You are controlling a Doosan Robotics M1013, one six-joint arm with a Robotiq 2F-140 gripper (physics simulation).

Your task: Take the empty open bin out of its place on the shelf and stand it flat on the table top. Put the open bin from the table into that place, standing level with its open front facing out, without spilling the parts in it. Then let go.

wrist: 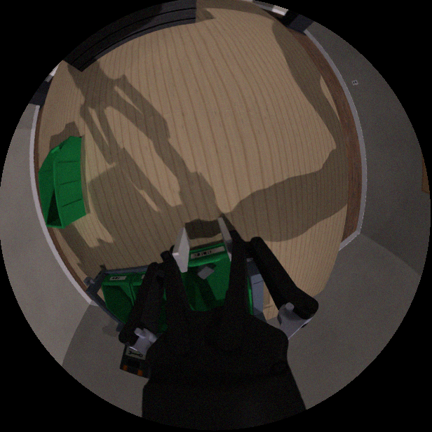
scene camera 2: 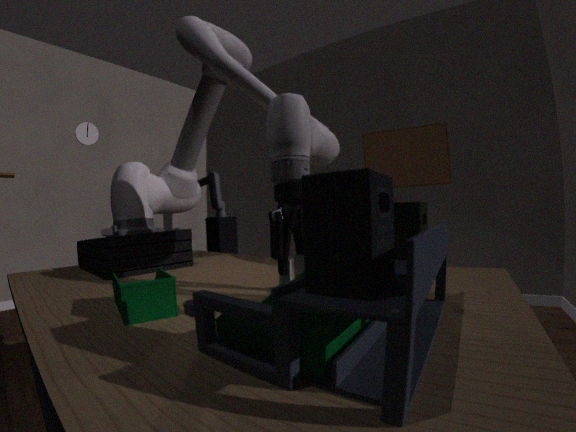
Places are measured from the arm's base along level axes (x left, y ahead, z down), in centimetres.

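Where they show: arm's base, link origin: (scene camera 2: 134,234).
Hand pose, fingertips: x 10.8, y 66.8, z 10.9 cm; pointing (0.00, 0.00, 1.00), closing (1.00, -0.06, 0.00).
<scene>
Things, the pixels of their top centre, and the offset from my fingertips. "pt": a spot on its surface instead. Level surfaces: height alone.
- green open bin, surface spot: (scene camera 2: 147,302) pt dz -1.9, dx -30.8, dy -8.7 cm
- blue-grey shelf, surface spot: (scene camera 2: 427,280) pt dz -9.6, dx -21.2, dy +33.7 cm
- large black box, top centre: (scene camera 2: 350,174) dz -20.7, dx -22.4, dy +25.9 cm
- dark box, top centre: (scene camera 2: 401,201) dz -18.2, dx +0.7, dy +24.9 cm
- wooden table, surface height: dz +1.7 cm
A green open bin (scene camera 2: 147,302) (wrist: 62,185) stands on the table top, left of the shelf; what it holds is too dark to tell. The blue-grey shelf (scene camera 2: 427,280) (wrist: 257,290) holds more green bins, partly hidden. One green bin (wrist: 217,280) lies under the fingers in the wrist view, with its label facing out and a grey block (wrist: 206,271) in it. Another green bin (wrist: 112,297) shows at the shelf's left end. My gripper (scene camera 2: 291,272) (wrist: 202,230) is part open and empty, pointing down, its pads near the two ends of the labelled front. Contact is not clear.
A large black box (scene camera 2: 340,230) stands on top of the shelf, with another dark box (scene camera 2: 412,222) behind it. The robot's black base block (scene camera 2: 145,252) (wrist: 145,30) stands at the far side of the wooden table (scene camera 2: 480,340) (wrist: 225,100).
</scene>
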